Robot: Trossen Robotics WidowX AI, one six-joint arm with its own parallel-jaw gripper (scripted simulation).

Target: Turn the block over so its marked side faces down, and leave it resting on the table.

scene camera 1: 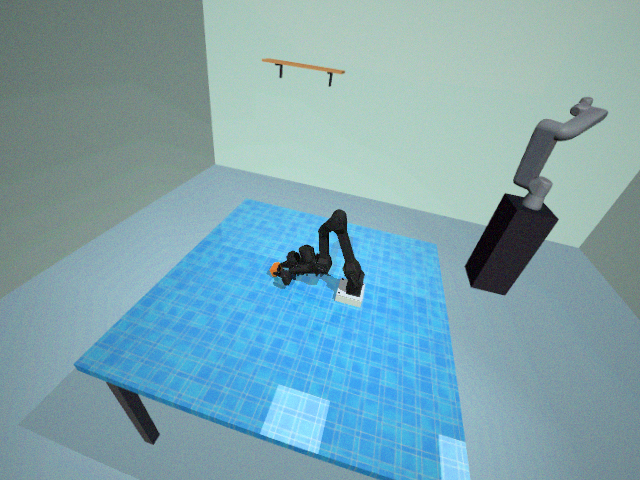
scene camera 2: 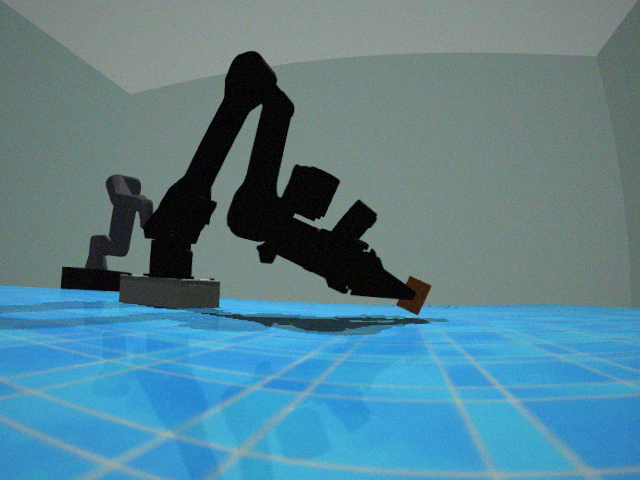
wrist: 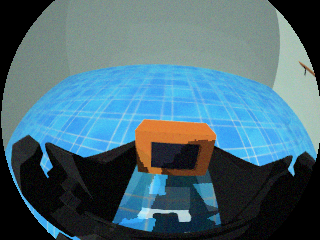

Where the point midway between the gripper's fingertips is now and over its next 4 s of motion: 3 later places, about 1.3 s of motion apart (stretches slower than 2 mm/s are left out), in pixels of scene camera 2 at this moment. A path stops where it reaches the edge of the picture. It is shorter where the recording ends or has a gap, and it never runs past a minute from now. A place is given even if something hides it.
My gripper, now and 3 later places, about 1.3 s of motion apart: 414, 296; 400, 264; 403, 265; 403, 301
